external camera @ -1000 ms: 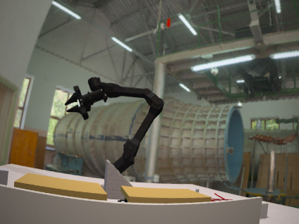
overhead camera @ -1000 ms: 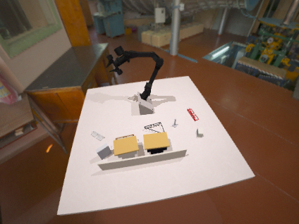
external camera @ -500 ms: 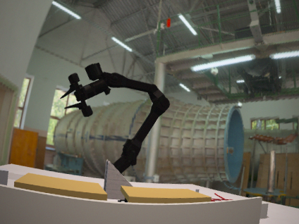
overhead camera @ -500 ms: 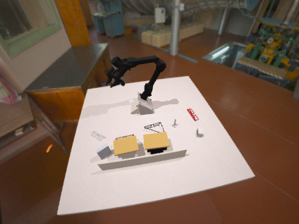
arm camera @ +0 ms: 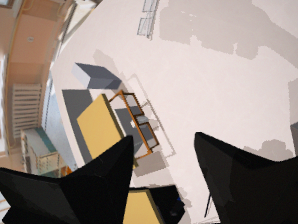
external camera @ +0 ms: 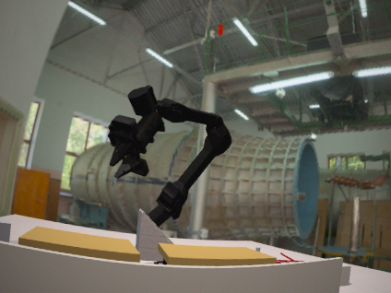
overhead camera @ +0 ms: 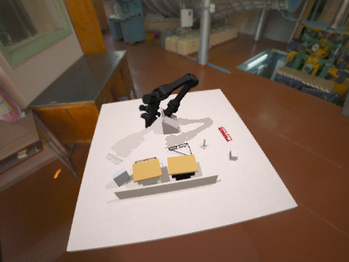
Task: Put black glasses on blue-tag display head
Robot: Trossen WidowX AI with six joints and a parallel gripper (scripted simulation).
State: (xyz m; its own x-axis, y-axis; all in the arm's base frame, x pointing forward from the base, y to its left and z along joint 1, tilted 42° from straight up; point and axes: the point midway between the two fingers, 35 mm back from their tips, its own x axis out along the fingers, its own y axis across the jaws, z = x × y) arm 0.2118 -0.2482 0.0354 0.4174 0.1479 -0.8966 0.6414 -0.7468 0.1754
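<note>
The grey peg is 9 cm ahead of my gripper tip, 37 cm to the left of it and 22 cm below it. The rest, counted from my gripper tip: grey-blue block (19 cm ahead, 23 cm to the right, 19 cm below); low white wall (34 cm ahead, 3 cm to the left, 19 cm below); white cube (24 cm ahead, 53 cm to the left, 22 cm below).
</note>
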